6 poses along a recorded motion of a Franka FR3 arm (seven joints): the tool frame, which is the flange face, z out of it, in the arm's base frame.
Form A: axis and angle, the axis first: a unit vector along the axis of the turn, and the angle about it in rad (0 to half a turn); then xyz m.
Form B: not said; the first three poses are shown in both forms.
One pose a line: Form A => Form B
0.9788, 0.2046, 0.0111, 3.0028, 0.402, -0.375, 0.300 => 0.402, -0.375, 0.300, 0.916, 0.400, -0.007, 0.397, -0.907, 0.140
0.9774, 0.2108, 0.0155, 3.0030, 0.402, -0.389, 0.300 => 0.402, -0.389, 0.300, 0.911, 0.412, 0.001, 0.408, -0.902, 0.142
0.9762, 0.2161, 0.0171, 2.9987, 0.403, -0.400, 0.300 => 0.403, -0.400, 0.300, 0.906, 0.422, 0.002, 0.417, -0.897, 0.146
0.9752, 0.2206, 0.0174, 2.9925, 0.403, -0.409, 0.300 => 0.403, -0.409, 0.300, 0.903, 0.430, 0.001, 0.425, -0.892, 0.152
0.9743, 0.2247, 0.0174, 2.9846, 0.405, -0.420, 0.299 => 0.405, -0.420, 0.299, 0.899, 0.438, -0.001, 0.432, -0.887, 0.160
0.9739, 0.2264, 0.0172, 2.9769, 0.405, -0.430, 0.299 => 0.405, -0.430, 0.299, 0.898, 0.441, -0.004, 0.435, -0.885, 0.167
